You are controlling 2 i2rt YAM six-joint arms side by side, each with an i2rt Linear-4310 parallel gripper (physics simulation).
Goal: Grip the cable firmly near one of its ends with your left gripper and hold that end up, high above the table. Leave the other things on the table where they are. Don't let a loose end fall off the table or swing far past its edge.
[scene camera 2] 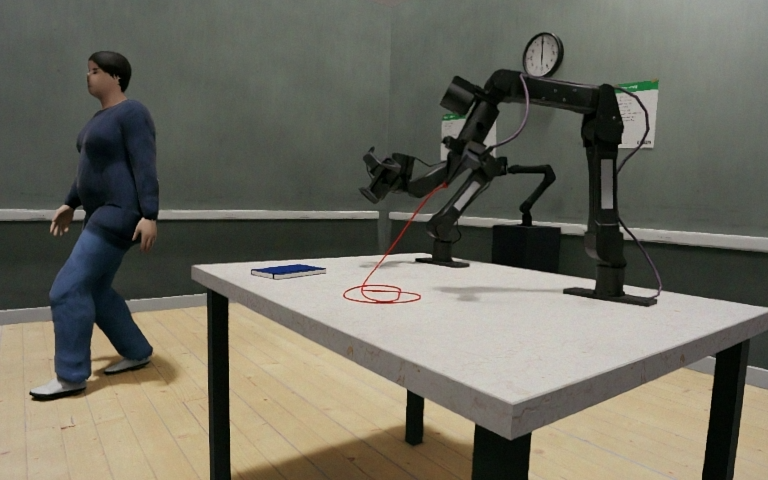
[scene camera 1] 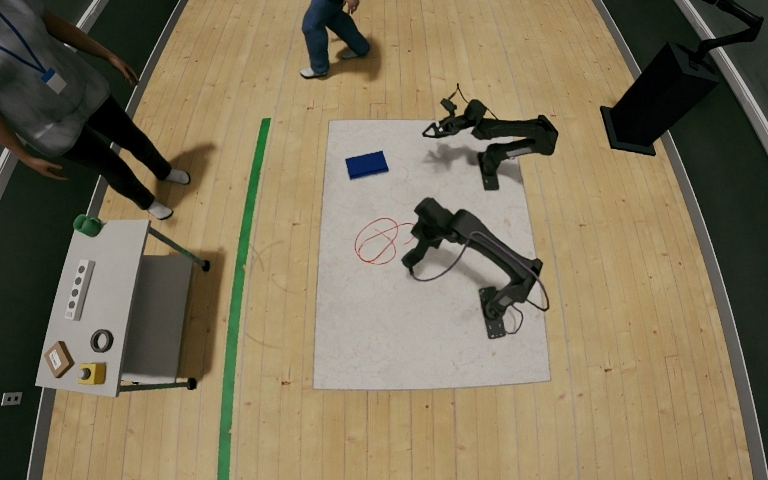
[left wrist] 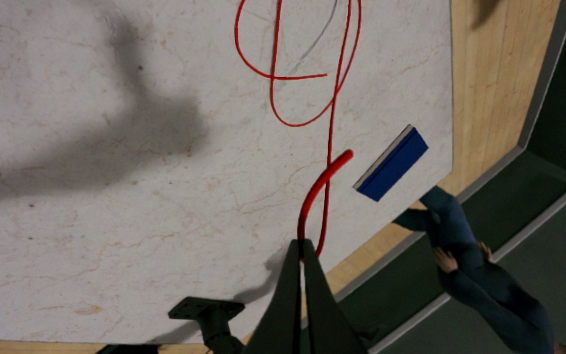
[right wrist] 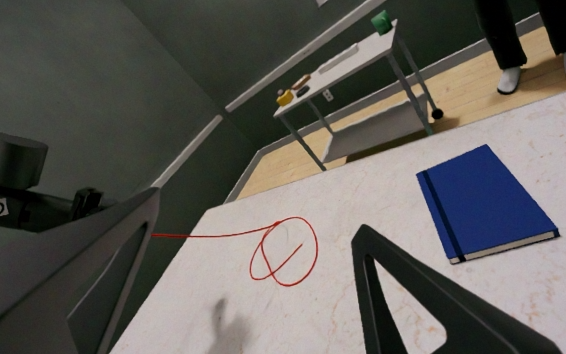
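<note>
The red cable [scene camera 1: 355, 242] [left wrist: 311, 193] [right wrist: 317, 246] rises from loose loops on the white table [scene camera 1: 396, 350] [scene camera 2: 487, 345]. My left gripper [scene camera 2: 445, 183] [left wrist: 301, 246] is shut on the cable near one end, high above the table; a short tail [left wrist: 344, 158] sticks out past the fingertips. In scene camera 1 its fingers are hidden under the arm. The cable's other end [left wrist: 325, 75] [right wrist: 301, 245] lies on the table among the loops. My right gripper [scene camera 1: 425, 131] [scene camera 2: 369, 173] [right wrist: 265, 217] is open and empty above the table, away from the cable.
A blue notebook [scene camera 1: 367, 165] [scene camera 2: 288, 270] [left wrist: 392, 167] [right wrist: 487, 205] lies flat on the table, above the loops in scene camera 1. A wheeled side table [scene camera 1: 127, 232] [right wrist: 390, 42] stands apart on the floor. One person [scene camera 1: 325, 31] [scene camera 2: 116, 164] walks beyond the table; another [scene camera 1: 67, 101] stands near the side table.
</note>
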